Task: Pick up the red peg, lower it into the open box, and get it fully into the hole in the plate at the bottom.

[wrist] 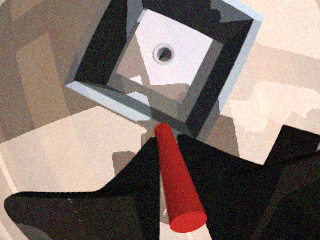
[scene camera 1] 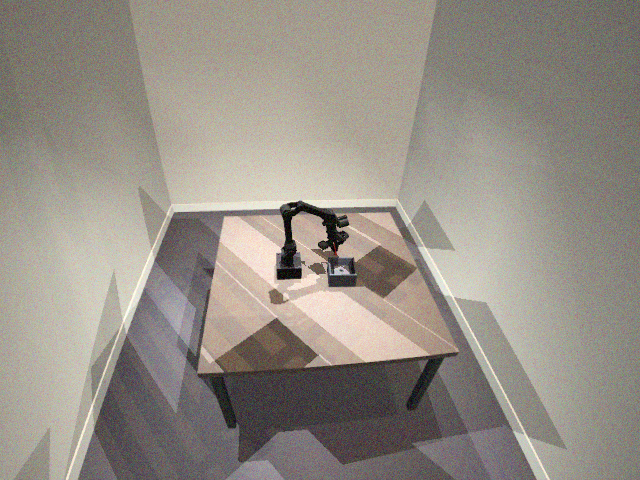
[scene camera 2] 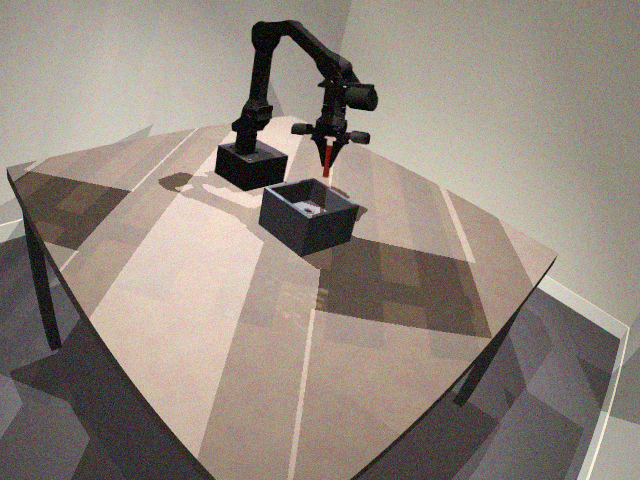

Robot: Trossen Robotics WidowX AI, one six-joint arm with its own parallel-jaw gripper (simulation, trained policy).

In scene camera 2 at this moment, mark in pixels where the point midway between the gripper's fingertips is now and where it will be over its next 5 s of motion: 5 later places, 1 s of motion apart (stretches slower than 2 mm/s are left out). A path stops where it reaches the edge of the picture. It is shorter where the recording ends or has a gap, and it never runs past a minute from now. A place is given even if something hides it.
My gripper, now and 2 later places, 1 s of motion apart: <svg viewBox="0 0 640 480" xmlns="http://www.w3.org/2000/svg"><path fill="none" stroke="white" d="M326 167L312 193L307 208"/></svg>
